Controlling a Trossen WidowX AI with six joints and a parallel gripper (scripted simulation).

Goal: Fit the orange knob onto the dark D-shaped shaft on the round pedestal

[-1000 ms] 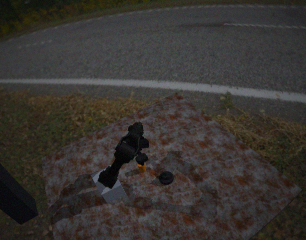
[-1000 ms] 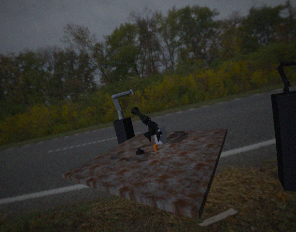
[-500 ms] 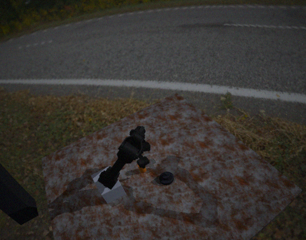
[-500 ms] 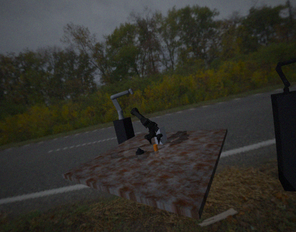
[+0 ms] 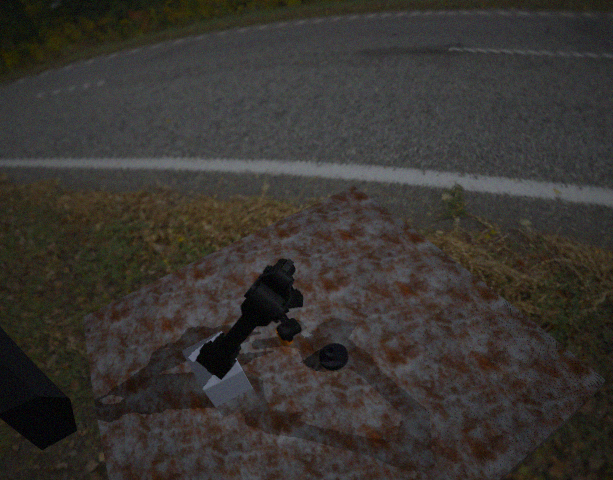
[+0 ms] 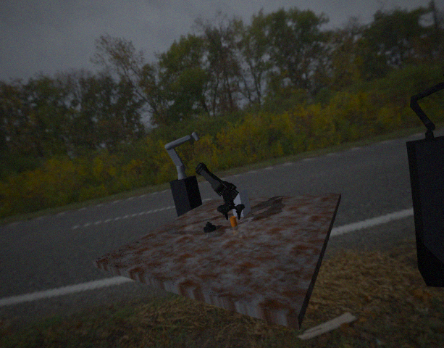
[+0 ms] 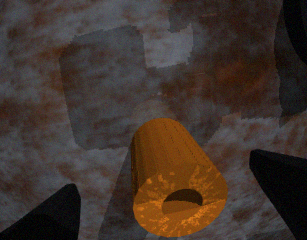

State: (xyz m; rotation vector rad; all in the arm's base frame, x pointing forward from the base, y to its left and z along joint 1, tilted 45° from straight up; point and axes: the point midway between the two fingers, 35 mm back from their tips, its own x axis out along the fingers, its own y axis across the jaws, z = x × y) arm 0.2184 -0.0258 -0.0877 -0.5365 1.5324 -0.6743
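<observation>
The orange knob lies 10 mm below my gripper tip. The rest, counted from my gripper tip: dark round pedestal 70 mm ahead, 160 mm to the right, 10 mm below.
</observation>
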